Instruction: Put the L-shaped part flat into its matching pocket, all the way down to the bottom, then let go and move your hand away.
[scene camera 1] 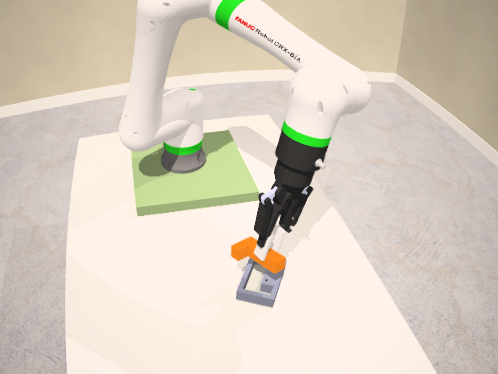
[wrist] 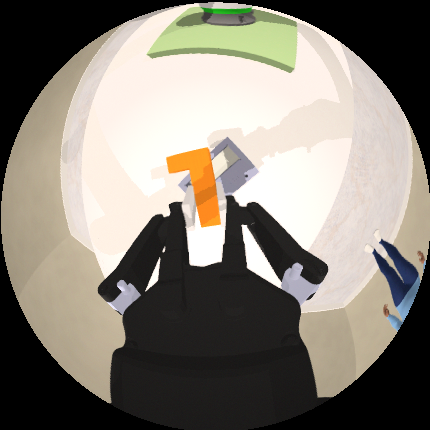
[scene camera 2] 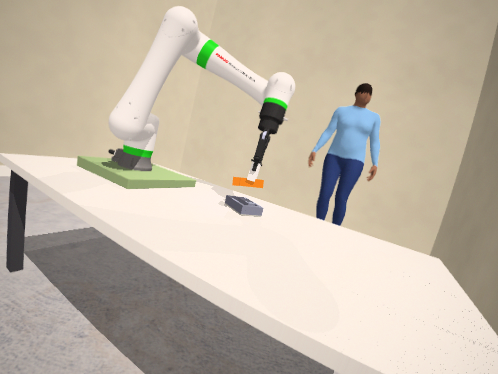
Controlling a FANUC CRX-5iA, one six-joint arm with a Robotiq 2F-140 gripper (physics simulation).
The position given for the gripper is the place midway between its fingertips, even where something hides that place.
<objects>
The gripper point(scene camera 1: 265, 254) carries an orange L-shaped part point(scene camera 1: 275, 262); nothing else touches it.
</objects>
